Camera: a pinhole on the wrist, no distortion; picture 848 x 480 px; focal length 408.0 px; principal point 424.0 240.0 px. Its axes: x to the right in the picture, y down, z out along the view. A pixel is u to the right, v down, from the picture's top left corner.
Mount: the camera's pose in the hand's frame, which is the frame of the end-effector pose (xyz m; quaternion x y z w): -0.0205 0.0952 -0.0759 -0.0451 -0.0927 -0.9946 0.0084
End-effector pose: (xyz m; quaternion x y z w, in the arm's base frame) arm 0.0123 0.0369 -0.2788 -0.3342 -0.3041 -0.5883 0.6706
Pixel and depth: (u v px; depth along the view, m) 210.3 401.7 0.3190
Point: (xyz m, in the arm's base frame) 0.0617 0.1327 0.0048
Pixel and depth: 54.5 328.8 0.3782
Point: 0.1385 0.0599 0.1630
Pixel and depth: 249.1 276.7 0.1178
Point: 0.1229 0.0519 -0.2344
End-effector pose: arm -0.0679 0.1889 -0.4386 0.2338 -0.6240 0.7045 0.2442
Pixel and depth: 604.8 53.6 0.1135
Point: -0.1255 0.1386 -0.6020
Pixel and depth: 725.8 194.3 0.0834
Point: -0.0858 0.1632 -0.5762
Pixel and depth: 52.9 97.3 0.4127
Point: -0.5604 -0.0887 -0.4061
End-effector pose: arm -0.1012 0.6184 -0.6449 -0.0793 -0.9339 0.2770 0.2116
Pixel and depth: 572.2 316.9 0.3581
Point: -0.1247 0.5213 -0.9640
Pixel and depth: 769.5 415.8 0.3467
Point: 0.0097 0.3993 -0.9888
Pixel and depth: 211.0 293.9 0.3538
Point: -0.3885 0.6405 -0.8386
